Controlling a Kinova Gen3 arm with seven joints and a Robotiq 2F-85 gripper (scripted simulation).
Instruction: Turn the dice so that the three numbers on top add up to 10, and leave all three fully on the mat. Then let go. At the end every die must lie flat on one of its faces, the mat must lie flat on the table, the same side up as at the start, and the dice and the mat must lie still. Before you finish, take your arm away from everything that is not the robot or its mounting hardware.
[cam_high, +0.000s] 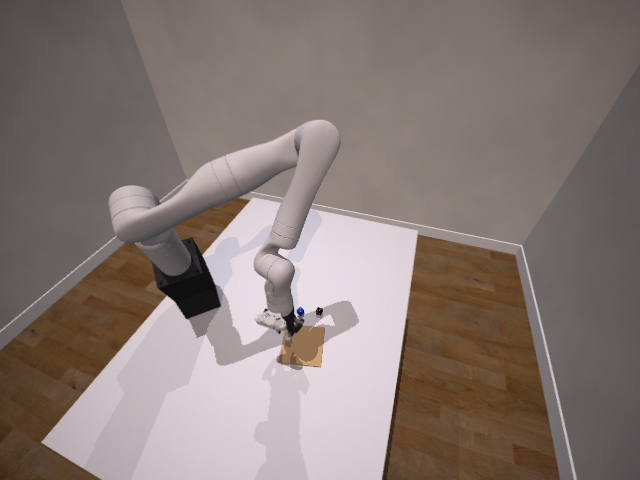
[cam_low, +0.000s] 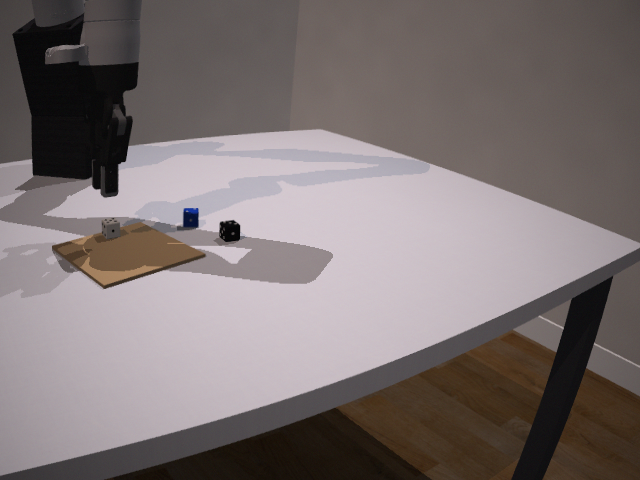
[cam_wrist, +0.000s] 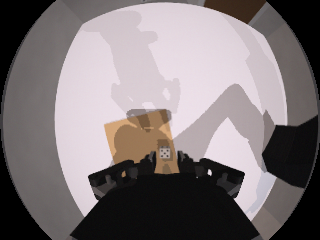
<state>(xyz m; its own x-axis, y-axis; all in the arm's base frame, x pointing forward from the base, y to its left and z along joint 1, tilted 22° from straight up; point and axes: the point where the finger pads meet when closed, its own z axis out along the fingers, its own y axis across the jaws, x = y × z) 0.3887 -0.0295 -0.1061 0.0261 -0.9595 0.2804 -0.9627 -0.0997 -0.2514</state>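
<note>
The black die is 7 cm ahead of my hand, 14 cm to the left of it and 7 cm below it. Round my hand: blue die: 12 cm to the left, 7 cm below; white die: 1 cm to the left, 6 cm below; tan mat: 5 cm ahead, 1 cm to the left, 8 cm below.
</note>
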